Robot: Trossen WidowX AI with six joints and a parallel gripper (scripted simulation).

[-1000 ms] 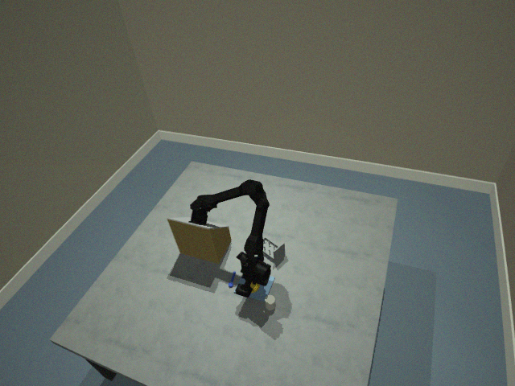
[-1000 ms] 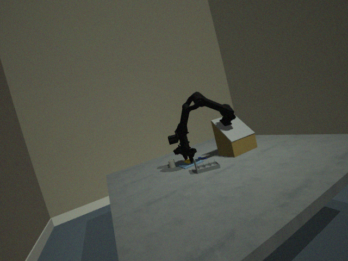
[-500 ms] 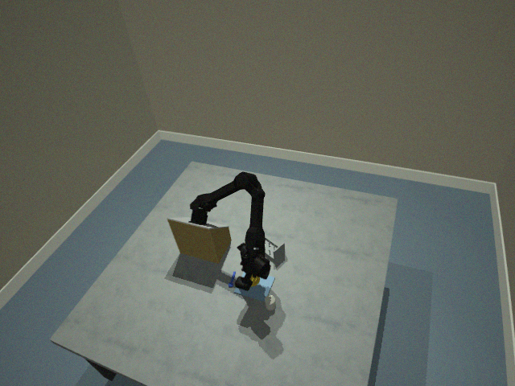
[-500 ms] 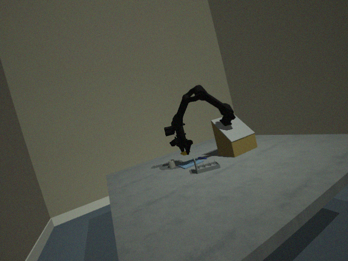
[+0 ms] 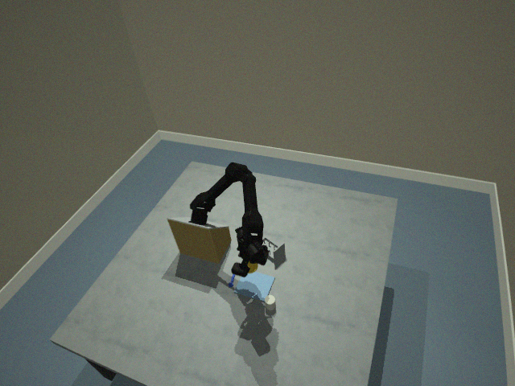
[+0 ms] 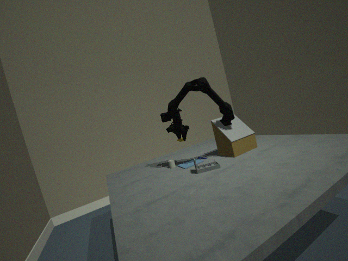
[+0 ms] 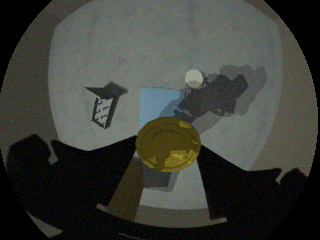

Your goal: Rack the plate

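The grey dish rack lies 10 mm behind my gripper tip, 230 mm to the left of it and 140 mm below it. From my gripper tip the other things lie so: white cup (100 mm ahead, 50 mm to the right, 140 mm below); light blue mat (20 mm to the left, 160 mm below); yellow plate (10 mm above).
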